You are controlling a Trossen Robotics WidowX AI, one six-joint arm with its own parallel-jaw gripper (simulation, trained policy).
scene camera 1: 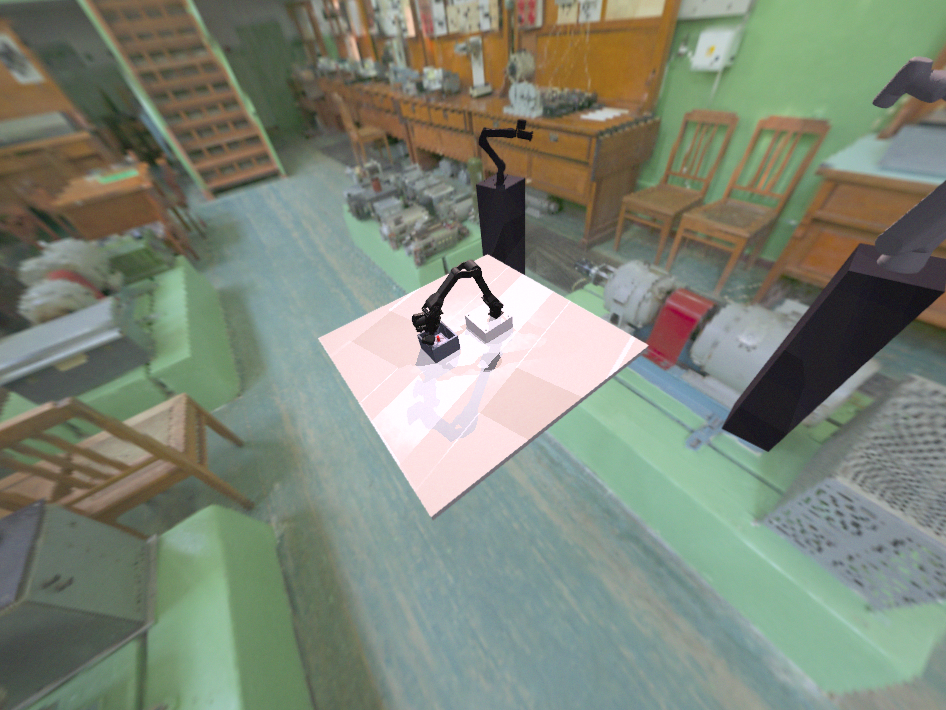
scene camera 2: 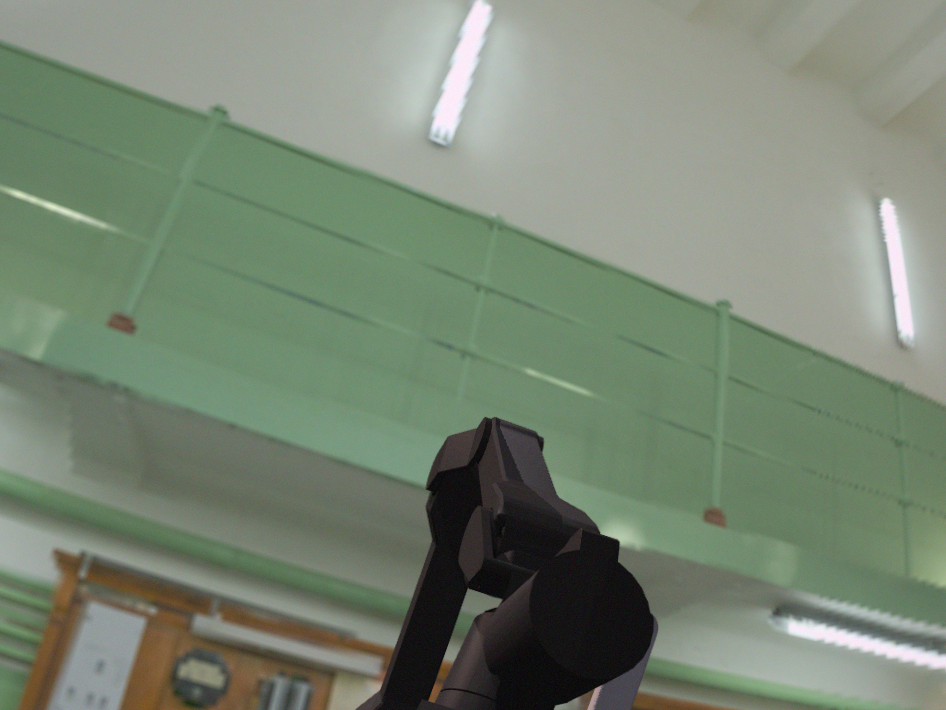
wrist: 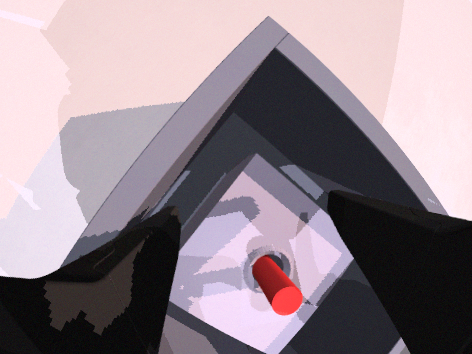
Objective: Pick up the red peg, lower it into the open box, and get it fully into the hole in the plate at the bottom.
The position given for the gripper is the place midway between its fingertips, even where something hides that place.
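Red peg (wrist: 285, 298), out of frame in scene camera 2. Dark box (scene camera 1: 452, 345), visible in the wrist view (wrist: 271, 95) too, out of frame in scene camera 2. Plate (wrist: 255, 210) visible. Gripper (wrist: 256, 208) visible.
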